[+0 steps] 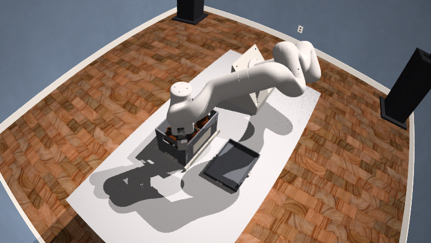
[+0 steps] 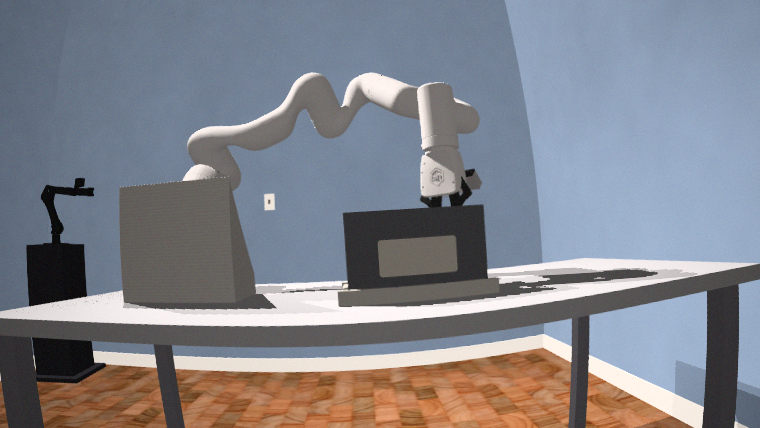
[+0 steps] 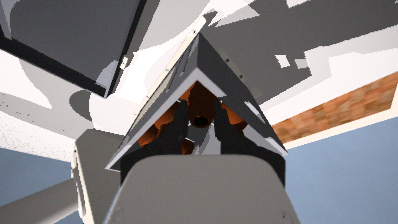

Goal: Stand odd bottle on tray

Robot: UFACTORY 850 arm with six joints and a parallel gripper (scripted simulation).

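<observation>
My hand is 70 mm above the bottle. Also, from my hand: dark grey crate (90 mm behind, 30 mm to the right, 70 mm below); then dark tray (70 mm behind, 240 mm to the left, 150 mm below).
</observation>
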